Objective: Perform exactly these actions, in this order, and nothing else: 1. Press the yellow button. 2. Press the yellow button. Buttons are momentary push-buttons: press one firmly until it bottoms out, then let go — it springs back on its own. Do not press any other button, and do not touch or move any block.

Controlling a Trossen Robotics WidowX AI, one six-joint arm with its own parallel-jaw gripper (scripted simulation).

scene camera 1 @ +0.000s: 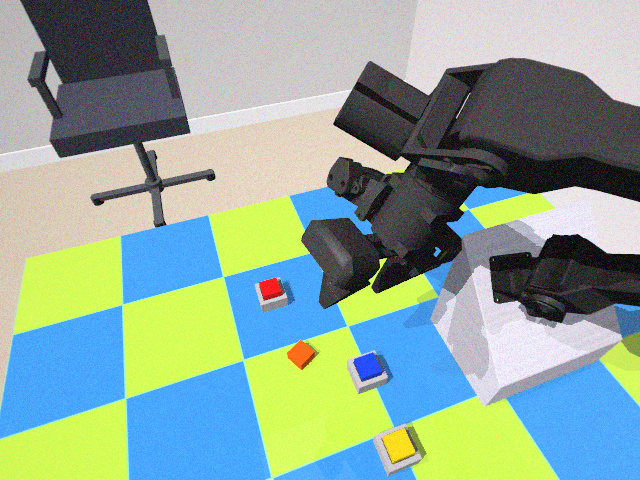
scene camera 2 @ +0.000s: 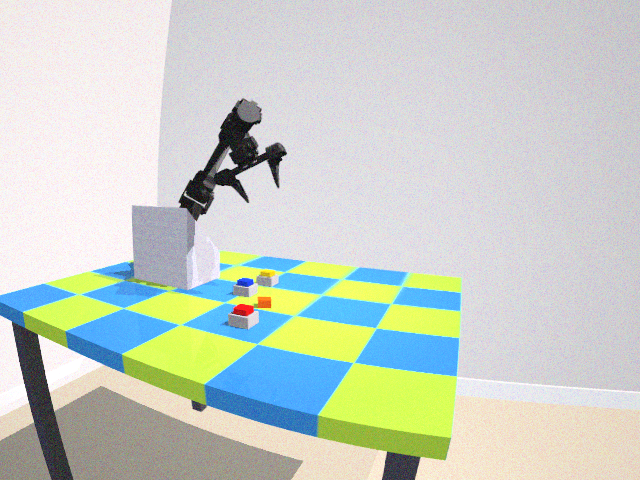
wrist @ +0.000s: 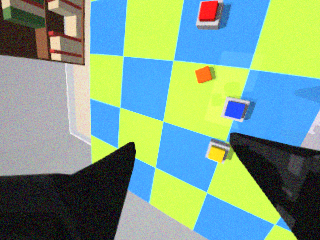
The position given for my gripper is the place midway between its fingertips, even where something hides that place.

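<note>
Nothing is held in my gripper (scene camera 1: 349, 297), (scene camera 2: 263, 195), (wrist: 182, 142), and it is open.
</note>
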